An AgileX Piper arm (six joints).
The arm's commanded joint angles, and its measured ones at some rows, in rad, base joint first. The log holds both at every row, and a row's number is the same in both.
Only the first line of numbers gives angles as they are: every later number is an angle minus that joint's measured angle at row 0.
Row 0, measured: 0.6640 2.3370 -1.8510 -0.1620 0.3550 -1.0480
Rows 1 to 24, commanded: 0.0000 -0.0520 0.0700 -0.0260 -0.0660 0.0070; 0.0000 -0.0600 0.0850 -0.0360 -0.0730 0.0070; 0.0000 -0.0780 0.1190 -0.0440 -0.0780 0.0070; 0.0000 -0.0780 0.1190 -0.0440 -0.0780 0.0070; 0.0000 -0.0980 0.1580 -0.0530 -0.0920 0.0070; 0.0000 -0.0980 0.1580 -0.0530 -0.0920 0.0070; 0.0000 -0.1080 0.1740 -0.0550 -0.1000 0.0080; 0.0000 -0.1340 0.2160 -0.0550 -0.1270 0.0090; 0.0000 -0.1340 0.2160 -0.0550 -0.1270 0.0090; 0.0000 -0.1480 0.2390 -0.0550 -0.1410 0.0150; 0.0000 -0.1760 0.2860 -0.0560 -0.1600 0.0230; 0.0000 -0.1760 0.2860 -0.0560 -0.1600 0.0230; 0.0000 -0.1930 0.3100 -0.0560 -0.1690 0.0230; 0.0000 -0.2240 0.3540 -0.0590 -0.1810 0.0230; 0.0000 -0.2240 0.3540 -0.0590 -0.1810 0.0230; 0.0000 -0.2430 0.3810 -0.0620 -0.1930 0.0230; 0.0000 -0.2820 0.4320 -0.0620 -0.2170 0.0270; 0.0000 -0.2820 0.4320 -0.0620 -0.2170 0.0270; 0.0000 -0.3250 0.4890 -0.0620 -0.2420 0.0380; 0.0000 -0.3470 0.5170 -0.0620 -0.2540 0.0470; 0.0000 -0.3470 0.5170 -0.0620 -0.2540 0.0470; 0.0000 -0.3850 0.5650 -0.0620 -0.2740 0.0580; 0.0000 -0.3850 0.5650 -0.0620 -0.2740 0.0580; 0.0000 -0.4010 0.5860 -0.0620 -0.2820 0.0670
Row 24, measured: 0.0000 -0.3450 0.5300 -0.0530 -0.2480 0.0370
